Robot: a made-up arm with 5 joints.
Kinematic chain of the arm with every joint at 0, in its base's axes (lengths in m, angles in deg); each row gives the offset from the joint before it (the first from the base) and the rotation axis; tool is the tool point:
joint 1: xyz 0 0 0.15 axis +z
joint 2: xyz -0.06 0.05 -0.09 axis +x
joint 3: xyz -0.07 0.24 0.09 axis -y
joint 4: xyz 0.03 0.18 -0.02 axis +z
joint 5: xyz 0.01 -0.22 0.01 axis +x
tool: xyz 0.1 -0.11 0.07
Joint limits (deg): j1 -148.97..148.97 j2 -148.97..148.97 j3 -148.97..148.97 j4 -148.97..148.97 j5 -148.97..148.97
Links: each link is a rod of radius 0.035 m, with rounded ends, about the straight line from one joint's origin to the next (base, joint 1, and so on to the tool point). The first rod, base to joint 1, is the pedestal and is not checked.
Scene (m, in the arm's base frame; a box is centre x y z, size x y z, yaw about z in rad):
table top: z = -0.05
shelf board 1: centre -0 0.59 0.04 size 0.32 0.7 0.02 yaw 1.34
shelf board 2: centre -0 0.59 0.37 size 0.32 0.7 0.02 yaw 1.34
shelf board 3: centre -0 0.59 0.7 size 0.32 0.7 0.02 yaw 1.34
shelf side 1: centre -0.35 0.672 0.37 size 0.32 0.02 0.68 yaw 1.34
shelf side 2: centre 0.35 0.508 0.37 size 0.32 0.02 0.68 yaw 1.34
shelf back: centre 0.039 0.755 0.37 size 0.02 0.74 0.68 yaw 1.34
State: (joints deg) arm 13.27 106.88 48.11 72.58 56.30
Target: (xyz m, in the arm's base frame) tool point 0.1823 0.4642 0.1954
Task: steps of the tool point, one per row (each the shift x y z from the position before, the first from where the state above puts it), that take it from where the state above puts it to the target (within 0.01 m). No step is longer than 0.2 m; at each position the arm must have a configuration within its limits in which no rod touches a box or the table.
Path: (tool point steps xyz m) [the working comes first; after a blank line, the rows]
Joints at the target: 5.04 27.31 -10.27 70.39 68.27
Straight joint move there: touches shelf board 2.

1: 0.0016 0.1573 0.0645
2: -0.0144 0.1619 0.0093
3: -0.0270 0.1451 -0.0446
4: -0.0363 0.1096 -0.0880
5: -0.0428 0.0618 -0.1134
6: 0.0269 0.0855 0.0055
7: 0.0136 0.0868 -0.0055

